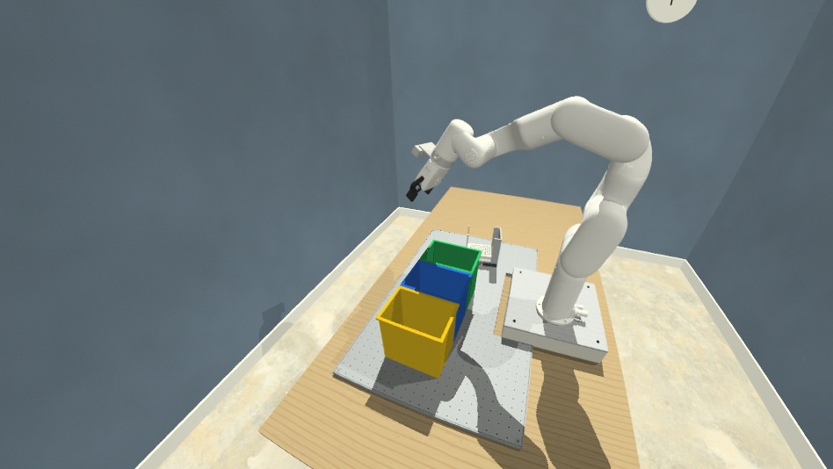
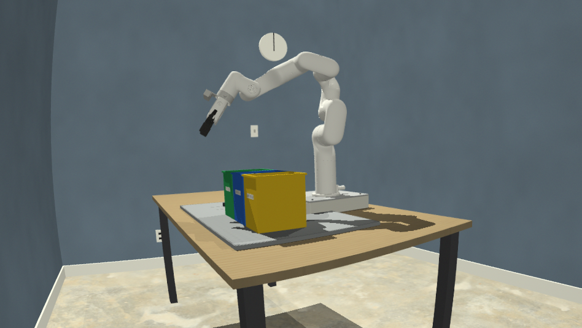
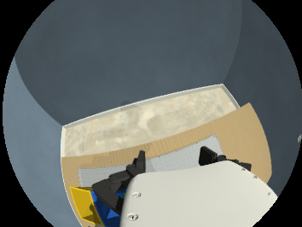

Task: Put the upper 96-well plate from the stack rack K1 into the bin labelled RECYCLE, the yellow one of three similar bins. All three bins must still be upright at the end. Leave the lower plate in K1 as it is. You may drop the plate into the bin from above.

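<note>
Right now my hand is 220 mm past the white 96-well plate, 160 mm to the left of it and 300 mm above it. The rest, counted from my hand: yellow bin: 140 mm behind, 360 mm to the left, 250 mm below; then green bin: 150 mm behind, 90 mm to the left, 250 mm below; then blue bin: 150 mm behind, 220 mm to the left, 250 mm below.
</note>
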